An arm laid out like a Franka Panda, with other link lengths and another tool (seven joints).
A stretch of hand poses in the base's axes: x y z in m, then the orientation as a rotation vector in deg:
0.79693, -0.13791, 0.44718, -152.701, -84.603, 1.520
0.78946, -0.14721, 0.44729, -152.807, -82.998, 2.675
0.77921, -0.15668, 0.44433, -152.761, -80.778, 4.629
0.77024, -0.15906, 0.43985, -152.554, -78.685, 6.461
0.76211, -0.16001, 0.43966, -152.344, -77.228, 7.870
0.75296, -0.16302, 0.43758, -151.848, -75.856, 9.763
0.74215, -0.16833, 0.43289, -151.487, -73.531, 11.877
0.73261, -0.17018, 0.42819, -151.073, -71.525, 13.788
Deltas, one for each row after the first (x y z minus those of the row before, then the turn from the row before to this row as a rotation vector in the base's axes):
-0.00747, -0.00930, 0.00011, 0.183, 1.026, -0.926
-0.01025, -0.00947, -0.00296, 0.251, 1.695, -1.221
-0.00897, -0.00238, -0.00448, 0.329, 1.655, -1.116
-0.00813, -0.00095, -0.00019, 0.212, 1.254, -0.759
-0.00915, -0.00301, -0.00208, 0.222, 1.628, -0.610
-0.01081, -0.00531, -0.00469, 0.316, 1.931, -1.231
-0.00954, -0.00185, -0.00470, 0.284, 1.756, -1.040

